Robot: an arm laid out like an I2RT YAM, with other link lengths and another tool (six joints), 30 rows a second.
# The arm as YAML. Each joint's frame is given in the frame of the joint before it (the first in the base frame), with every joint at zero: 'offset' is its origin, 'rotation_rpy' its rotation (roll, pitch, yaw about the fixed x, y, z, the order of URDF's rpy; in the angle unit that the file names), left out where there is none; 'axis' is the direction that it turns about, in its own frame. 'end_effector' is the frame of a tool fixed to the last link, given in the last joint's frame.
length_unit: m
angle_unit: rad
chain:
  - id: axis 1
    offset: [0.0, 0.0, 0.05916]
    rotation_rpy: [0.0, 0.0, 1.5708]
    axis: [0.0, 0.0, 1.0]
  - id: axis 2
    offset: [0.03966, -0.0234, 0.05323]
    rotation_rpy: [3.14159, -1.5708, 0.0]
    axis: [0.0, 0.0, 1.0]
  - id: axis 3
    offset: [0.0, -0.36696, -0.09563]
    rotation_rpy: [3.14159, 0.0, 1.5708]
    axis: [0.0, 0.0, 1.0]
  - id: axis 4
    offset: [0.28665, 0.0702, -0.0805]
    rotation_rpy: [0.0, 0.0, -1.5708]
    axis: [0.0, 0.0, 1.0]
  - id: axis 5
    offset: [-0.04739, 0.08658, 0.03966]
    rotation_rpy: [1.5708, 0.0, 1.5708]
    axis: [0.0, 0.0, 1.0]
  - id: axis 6
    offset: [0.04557, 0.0, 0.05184]
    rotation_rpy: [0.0, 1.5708, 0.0]
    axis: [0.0, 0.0, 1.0]
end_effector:
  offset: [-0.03, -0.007, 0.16]
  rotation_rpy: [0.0, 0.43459, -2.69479]
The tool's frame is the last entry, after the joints.
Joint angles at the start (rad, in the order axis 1, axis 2, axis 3, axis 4, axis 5, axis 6): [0.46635 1.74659 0.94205 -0.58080 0.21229 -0.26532]
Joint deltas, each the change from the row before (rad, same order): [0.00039 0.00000 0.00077 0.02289 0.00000 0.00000]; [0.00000 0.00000 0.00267 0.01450 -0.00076 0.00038]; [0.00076 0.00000 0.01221 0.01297 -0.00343 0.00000]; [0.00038 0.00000 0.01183 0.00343 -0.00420 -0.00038]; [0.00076 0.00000 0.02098 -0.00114 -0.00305 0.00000]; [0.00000 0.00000 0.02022 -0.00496 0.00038 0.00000]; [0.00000 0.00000 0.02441 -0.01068 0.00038 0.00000]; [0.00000 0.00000 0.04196 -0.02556 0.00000 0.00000]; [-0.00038 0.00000 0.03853 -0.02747 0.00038 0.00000]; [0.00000 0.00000 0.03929 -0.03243 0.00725 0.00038]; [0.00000 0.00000 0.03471 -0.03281 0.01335 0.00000]
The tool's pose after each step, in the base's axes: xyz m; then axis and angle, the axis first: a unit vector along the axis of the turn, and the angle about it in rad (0 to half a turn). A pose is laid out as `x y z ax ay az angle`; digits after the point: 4 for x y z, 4 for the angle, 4 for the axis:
0.3503 0.1098 0.0277 0.1126 -0.9892 0.0935 2.9763
0.3550 0.1124 0.0288 0.1120 -0.9896 0.0901 2.9921
0.3628 0.1174 0.0325 0.1123 -0.9901 0.0842 3.0146
0.3679 0.1211 0.0360 0.1130 -0.9904 0.0797 3.0276
0.3754 0.1259 0.0421 0.1134 -0.9907 0.0749 3.0453
0.3819 0.1291 0.0481 0.1129 -0.9910 0.0724 3.0596
0.3884 0.1323 0.0552 0.1125 -0.9912 0.0702 3.0726
0.3974 0.1369 0.0673 0.1121 -0.9914 0.0673 3.0879
0.4043 0.1401 0.0784 0.1116 -0.9916 0.0656 3.0984
0.4104 0.1415 0.0900 0.1098 -0.9917 0.0674 3.1070
0.4149 0.1408 0.1003 0.1072 -0.9916 0.0729 3.1129

